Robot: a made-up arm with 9 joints.
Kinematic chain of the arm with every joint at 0, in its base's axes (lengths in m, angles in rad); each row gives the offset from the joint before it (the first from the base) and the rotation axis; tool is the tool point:
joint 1: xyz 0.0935 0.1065 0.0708 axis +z
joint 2: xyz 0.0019 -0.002 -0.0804 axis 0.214 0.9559 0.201
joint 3: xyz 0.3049 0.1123 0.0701 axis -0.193 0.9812 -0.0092
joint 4: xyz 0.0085 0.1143 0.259 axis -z
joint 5: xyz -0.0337 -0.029 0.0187 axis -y
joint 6: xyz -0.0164 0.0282 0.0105 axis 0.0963 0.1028 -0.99
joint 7: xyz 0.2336 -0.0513 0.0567 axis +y
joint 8: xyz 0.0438 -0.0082 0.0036 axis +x
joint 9: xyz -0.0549 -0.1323 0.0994 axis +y
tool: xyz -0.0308 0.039 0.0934
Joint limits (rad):
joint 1: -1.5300..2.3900
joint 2: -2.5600..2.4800
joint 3: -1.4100..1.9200
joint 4: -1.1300..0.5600
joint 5: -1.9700..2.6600
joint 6: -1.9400..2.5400
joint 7: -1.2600..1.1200
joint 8: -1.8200..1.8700
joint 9: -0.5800..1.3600
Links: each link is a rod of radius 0.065 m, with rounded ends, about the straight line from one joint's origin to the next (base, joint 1, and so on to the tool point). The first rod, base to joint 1, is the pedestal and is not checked.
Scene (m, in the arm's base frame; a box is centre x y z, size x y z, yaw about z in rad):
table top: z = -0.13
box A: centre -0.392 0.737 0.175 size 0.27 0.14 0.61 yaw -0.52
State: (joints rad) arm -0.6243 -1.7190 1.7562 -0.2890 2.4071 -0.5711 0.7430 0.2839 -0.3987
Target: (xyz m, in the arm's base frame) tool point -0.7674 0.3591 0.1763
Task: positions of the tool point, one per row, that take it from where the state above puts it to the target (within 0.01 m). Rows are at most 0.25 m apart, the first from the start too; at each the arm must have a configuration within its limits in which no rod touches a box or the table.
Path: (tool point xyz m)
1: -0.1459 0.6174 0.5959
2: -0.3425 0.5350 0.5737
3: -0.4837 0.3995 0.5437
4: -0.6030 0.4208 0.4362
5: -0.7009 0.4037 0.3080
6: -0.7674 0.3591 0.1763

